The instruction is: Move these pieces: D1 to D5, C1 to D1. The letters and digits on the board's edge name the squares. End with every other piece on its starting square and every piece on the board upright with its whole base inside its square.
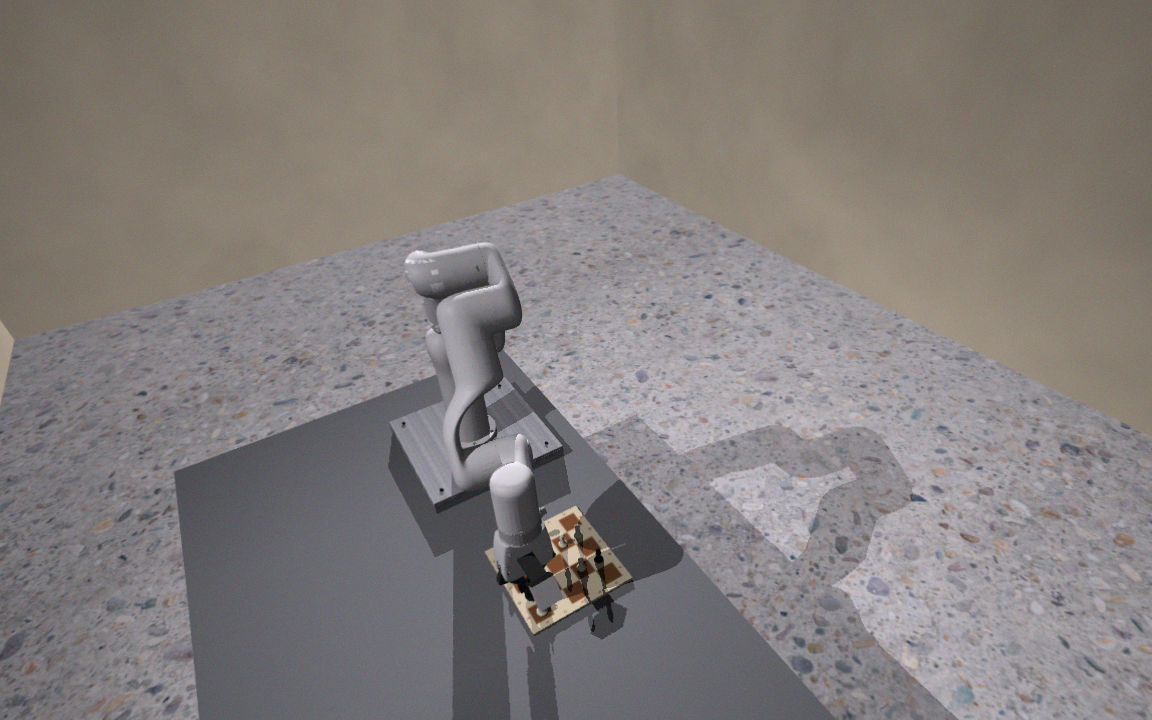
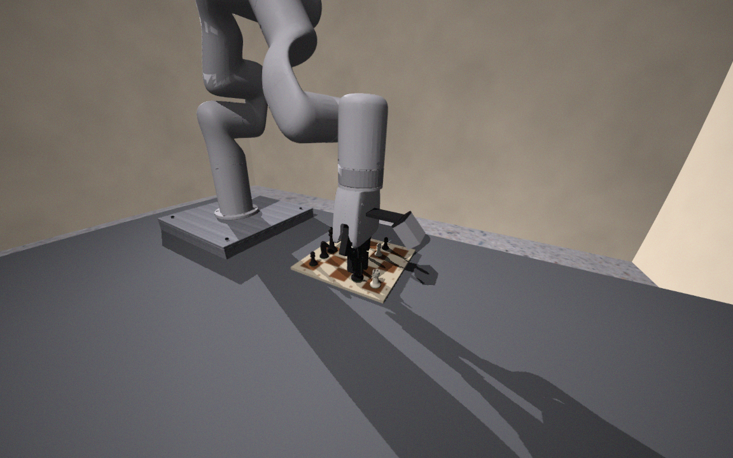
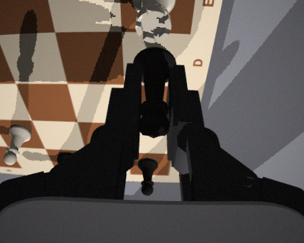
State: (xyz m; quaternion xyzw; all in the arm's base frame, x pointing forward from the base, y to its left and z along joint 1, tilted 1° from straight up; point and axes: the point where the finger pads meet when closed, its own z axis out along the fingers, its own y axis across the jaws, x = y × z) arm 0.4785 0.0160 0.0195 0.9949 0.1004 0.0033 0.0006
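Right now my hand is 4 cm short of the white piece, 1 cm to the right of it and 3 cm above it. From my hand the other things lie so: chessboard: 5 cm behind, 7 cm to the left, 5 cm below.
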